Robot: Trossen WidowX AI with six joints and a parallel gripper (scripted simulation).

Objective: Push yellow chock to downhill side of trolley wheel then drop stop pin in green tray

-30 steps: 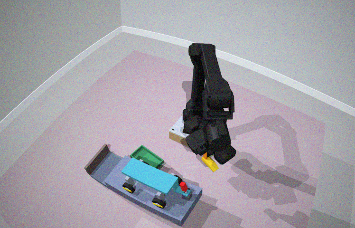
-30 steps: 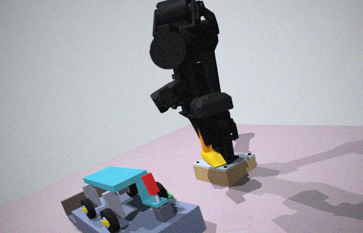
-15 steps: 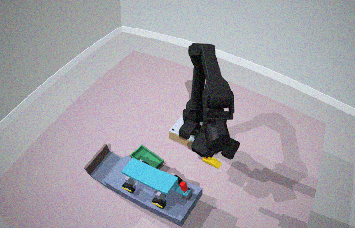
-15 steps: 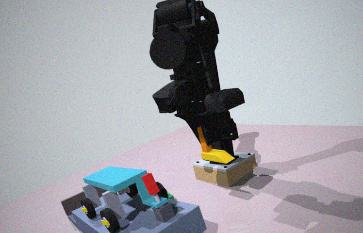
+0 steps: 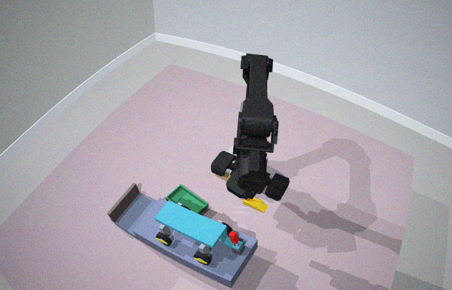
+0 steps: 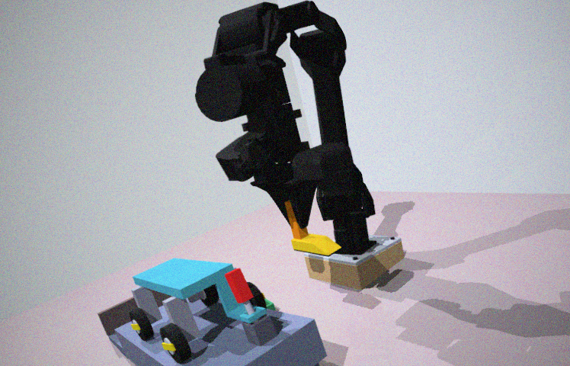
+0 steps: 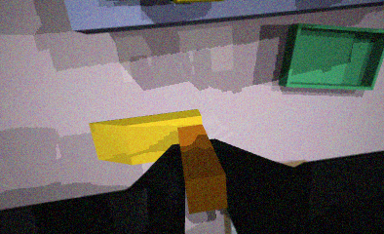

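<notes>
Now: gripper tip 130 mm short of the red-headed stop pin, 40 mm above it and 10 mm to the right of it. Also, from my gripper tip: yellow chock (20 mm to the left, 10 mm below, 10 mm ahead); then blue-grey ramp (120 mm to the right, 120 mm below, 120 mm ahead); then trolley (120 mm ahead, 110 mm to the right, 60 mm below).
</notes>
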